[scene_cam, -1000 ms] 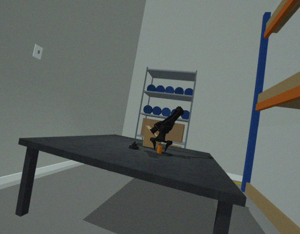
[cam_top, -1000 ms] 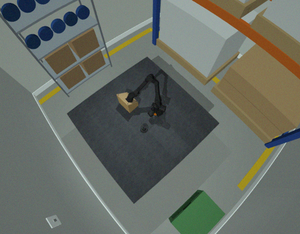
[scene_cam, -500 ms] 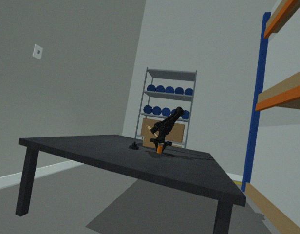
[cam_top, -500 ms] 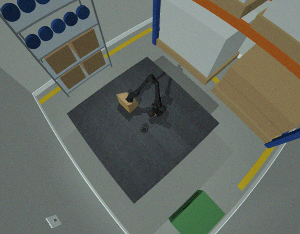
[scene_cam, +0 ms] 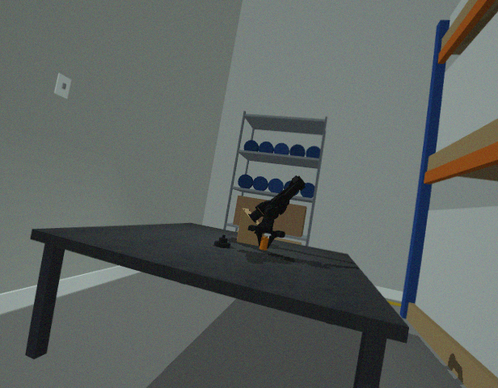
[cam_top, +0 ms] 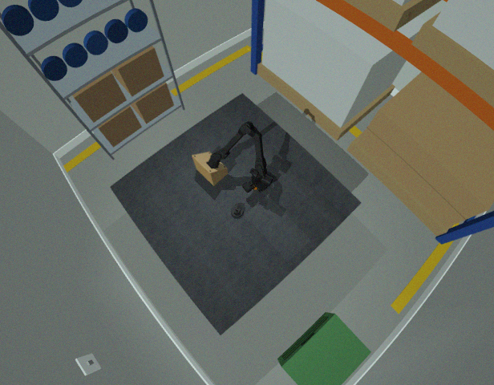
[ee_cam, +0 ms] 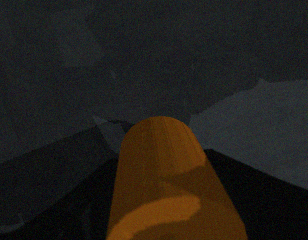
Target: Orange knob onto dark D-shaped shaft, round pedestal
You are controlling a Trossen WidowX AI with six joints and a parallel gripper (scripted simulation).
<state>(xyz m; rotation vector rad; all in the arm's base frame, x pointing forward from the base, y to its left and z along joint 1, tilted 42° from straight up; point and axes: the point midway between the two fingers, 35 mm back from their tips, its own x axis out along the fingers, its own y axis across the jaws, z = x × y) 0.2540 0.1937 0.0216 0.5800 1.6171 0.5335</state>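
Now: the dark round pedestal 50 mm ahead of my gripper tip and 210 mm to the right of it. Round my gripper tip: orange knob: 20 mm above.
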